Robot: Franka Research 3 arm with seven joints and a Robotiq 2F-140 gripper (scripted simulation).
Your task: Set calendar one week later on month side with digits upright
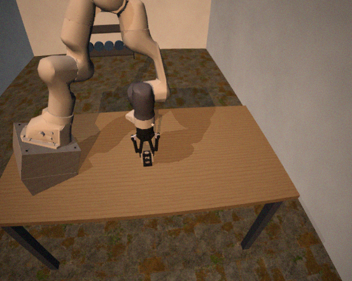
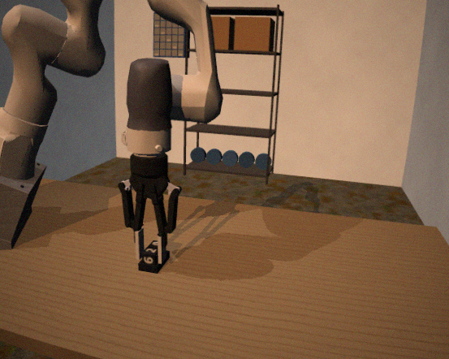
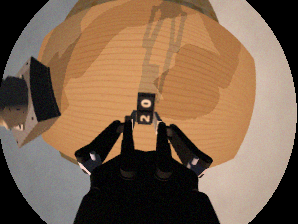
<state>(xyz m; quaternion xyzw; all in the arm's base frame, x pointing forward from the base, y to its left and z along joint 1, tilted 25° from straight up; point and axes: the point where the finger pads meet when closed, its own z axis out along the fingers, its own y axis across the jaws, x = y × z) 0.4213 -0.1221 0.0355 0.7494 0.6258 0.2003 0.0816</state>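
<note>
Now: the cube 3 cm below my hand. Also, from my hand: black calendar tray 2 cm to the left, 4 cm below.
</note>
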